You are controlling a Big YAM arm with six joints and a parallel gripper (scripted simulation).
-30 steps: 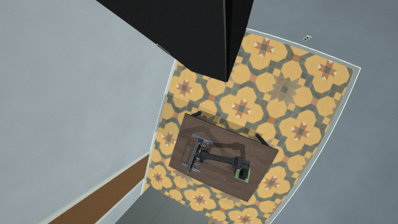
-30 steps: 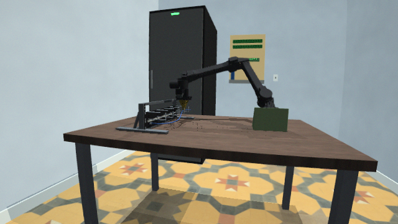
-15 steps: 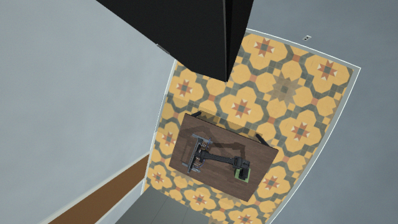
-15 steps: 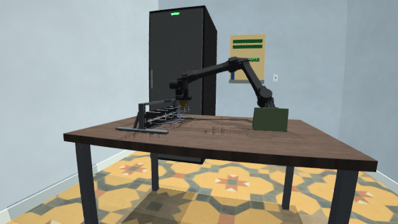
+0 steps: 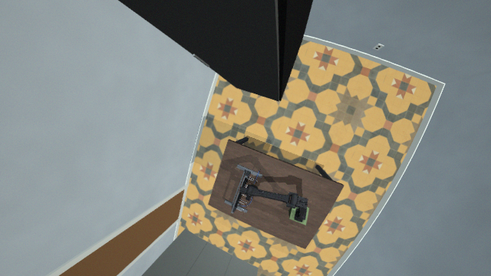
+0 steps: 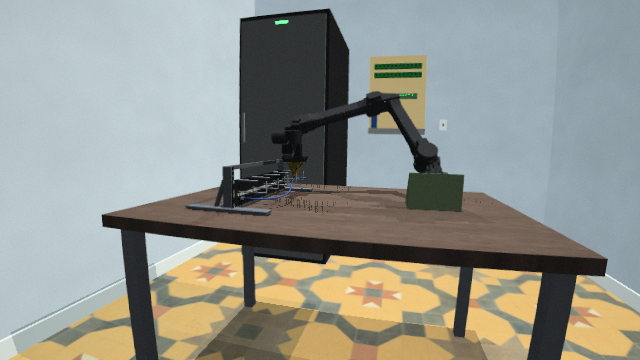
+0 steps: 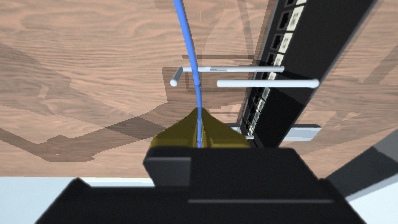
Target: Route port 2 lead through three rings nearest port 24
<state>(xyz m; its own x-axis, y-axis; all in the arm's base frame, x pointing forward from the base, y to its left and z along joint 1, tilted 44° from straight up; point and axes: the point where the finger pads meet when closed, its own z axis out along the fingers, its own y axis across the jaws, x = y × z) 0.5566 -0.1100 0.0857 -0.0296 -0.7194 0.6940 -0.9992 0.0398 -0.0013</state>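
Now: the rack 140 mm to the left of my hand, 100 mm ahead of it and 10 mm below it.
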